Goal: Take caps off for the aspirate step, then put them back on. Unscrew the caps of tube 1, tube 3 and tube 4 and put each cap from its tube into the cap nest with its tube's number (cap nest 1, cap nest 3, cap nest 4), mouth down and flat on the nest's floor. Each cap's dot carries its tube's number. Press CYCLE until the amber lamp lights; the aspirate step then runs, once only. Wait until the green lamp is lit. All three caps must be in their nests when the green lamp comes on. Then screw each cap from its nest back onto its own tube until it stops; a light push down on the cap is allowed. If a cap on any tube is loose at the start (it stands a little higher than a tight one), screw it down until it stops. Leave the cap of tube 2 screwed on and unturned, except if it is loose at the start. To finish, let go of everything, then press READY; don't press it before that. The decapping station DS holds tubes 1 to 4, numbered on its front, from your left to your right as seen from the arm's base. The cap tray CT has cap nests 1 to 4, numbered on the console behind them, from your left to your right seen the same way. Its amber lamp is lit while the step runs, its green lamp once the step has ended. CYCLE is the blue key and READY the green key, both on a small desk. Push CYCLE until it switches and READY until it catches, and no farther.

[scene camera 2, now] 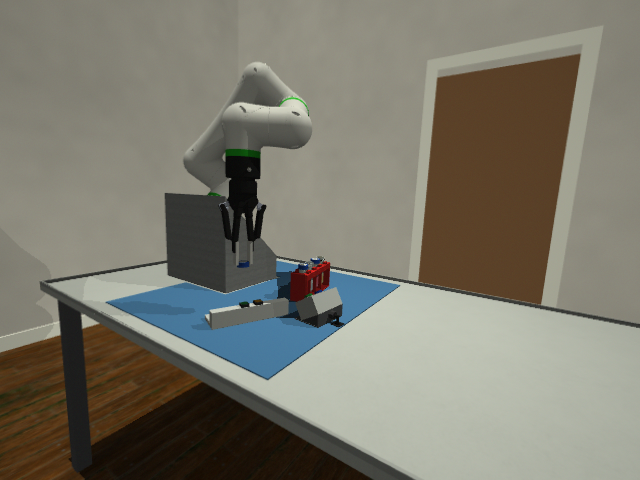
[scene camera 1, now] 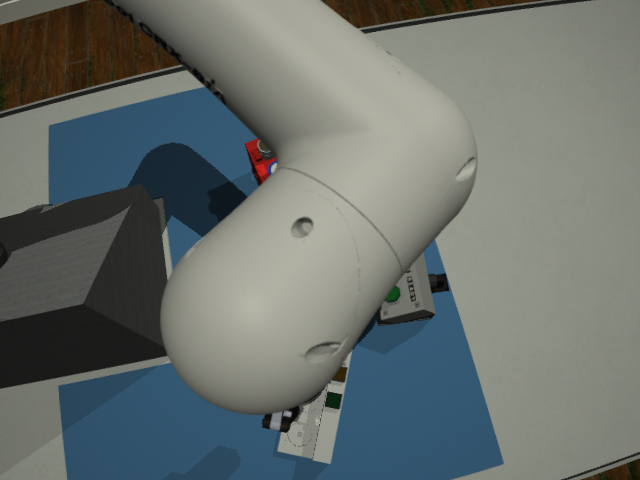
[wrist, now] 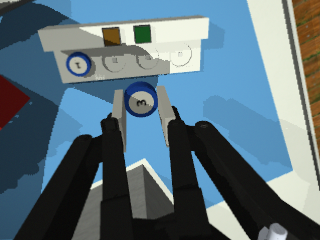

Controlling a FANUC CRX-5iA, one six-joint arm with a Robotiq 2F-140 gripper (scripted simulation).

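Key desk (scene camera 1: 415,301) visible. My gripper (scene camera 2: 242,263), also in the wrist view (wrist: 141,100).
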